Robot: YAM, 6 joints.
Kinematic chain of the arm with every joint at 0, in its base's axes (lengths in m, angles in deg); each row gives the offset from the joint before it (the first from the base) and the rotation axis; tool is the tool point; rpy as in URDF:
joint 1: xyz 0 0 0.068 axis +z
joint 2: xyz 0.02 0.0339 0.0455 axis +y
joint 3: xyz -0.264 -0.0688 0 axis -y
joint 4: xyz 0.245 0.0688 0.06 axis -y
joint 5: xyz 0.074 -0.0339 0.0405 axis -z
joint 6: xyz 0.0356 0 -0.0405 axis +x
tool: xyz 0 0 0 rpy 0 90 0
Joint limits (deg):
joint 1: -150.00..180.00
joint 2: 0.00..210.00
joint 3: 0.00..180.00
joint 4: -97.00..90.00
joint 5: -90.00..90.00
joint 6: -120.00..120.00
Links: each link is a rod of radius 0.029 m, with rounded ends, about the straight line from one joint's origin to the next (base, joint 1, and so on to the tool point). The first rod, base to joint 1, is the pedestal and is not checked.
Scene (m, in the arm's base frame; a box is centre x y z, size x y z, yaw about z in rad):
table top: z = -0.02
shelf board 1: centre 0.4 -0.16 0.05 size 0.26 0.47 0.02 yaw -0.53
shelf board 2: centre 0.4 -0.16 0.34 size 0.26 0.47 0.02 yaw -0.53
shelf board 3: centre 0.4 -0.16 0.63 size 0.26 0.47 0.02 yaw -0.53
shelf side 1: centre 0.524 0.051 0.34 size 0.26 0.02 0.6 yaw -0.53
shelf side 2: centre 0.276 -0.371 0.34 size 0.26 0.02 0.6 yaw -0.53
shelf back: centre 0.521 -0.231 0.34 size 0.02 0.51 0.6 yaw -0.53
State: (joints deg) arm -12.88 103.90 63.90 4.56 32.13 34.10
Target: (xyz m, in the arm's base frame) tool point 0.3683 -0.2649 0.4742
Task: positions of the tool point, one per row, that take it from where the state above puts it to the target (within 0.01 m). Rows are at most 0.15 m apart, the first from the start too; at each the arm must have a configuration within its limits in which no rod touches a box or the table.
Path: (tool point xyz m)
1: 0.3295 -0.0644 0.2108
2: 0.2736 -0.0323 0.2107
3: 0.2171 -0.0107 0.1978
4: 0.2246 -0.0641 0.2883
5: 0.1899 -0.1084 0.3837
6: 0.1226 -0.1210 0.4742
7: 0.1780 -0.1574 0.5003
8: 0.2398 -0.1954 0.5096
9: 0.3045 -0.2322 0.5009
10: 0.3683 -0.2649 0.4742

